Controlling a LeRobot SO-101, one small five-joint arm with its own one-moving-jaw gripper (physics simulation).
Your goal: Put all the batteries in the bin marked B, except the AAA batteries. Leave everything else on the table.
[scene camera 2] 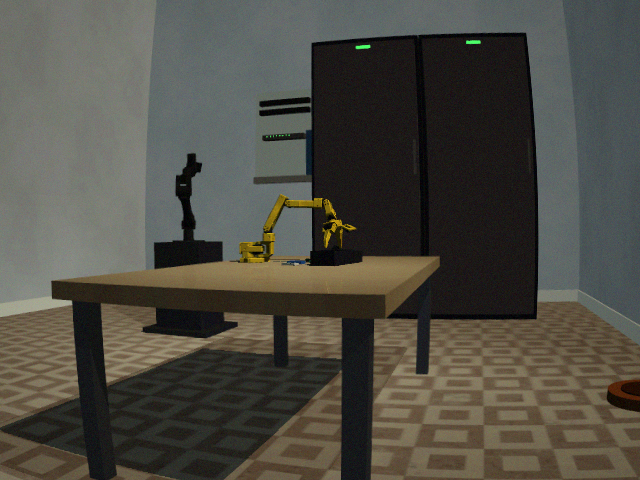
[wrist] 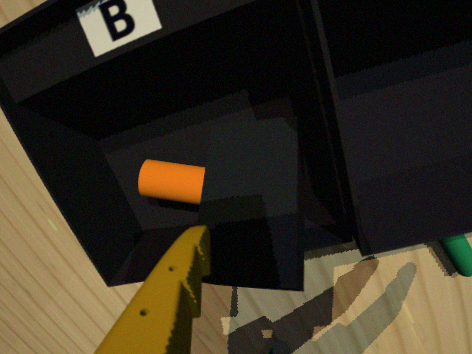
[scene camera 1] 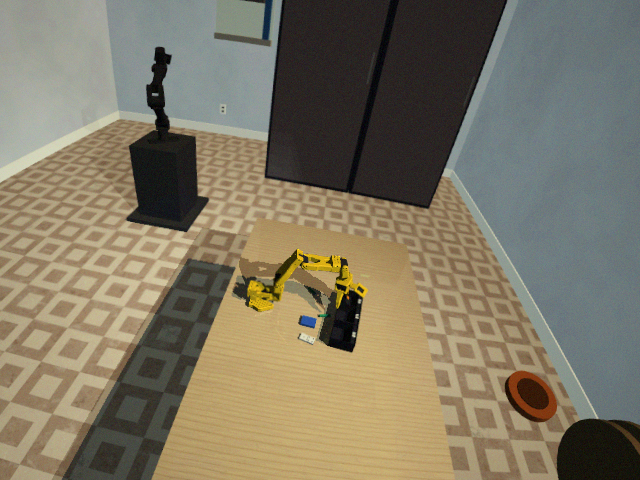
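Where they show: hand at its tool point: (scene camera 2: pixel 339 247) (wrist: pixel 208 243) (scene camera 1: pixel 346 295); arm's base at its link origin: (scene camera 2: pixel 260 262) (scene camera 1: pixel 267 301).
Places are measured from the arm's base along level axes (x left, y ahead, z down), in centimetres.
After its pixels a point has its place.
My gripper (scene camera 1: pixel 339 303) (scene camera 2: pixel 332 244) @(y 28.1, x 4.9, z -5.2 cm) (wrist: pixel 201 235) is open over the B bin. In the wrist view one notched yellow jaw shows, and the moving jaw is out of the picture. The B bin (wrist: pixel 55 180) @(y 31.1, x 9.2, z -3.6 cm) is the end compartment of a black divided tray (scene camera 1: pixel 324 335) (scene camera 2: pixel 321 257) @(y 27.2, x -15.6, z -2.6 cm). An orange cylindrical battery (wrist: pixel 171 181) @(y 29.1, x 6.5, z -2.0 cm) (scene camera 1: pixel 347 297) @(y 29.4, x 7.3, z -1.9 cm) lies inside it. A dark rectangular block (wrist: pixel 250 165) @(y 29.0, x 3.5, z -3.5 cm) is beside the jaw tip, out of the jaws' grip. It covers the orange battery's right end and overlaps the near wall; whether it is at rest I cannot tell.
A green cylinder (scene camera 1: pixel 323 315) @(y 20.9, x -2.7, z -0.8 cm) (wrist: pixel 459 255) @(y 20.8, x -2.4, z -1.0 cm) lies against the outside of the tray's near wall. A blue box (scene camera 1: pixel 308 321) @(y 15.8, x -6.8, z -1.0 cm) and a white piece with dark marks (scene camera 1: pixel 306 338) @(y 15.9, x -13.9, z -0.7 cm) lie on the table (scene camera 1: pixel 310 413) @(y 19.7, x -39.0, z 0.0 cm). A divider (wrist: pixel 332 125) @(y 29.2, x 1.1, z -3.9 cm) separates B from the neighbouring compartment.
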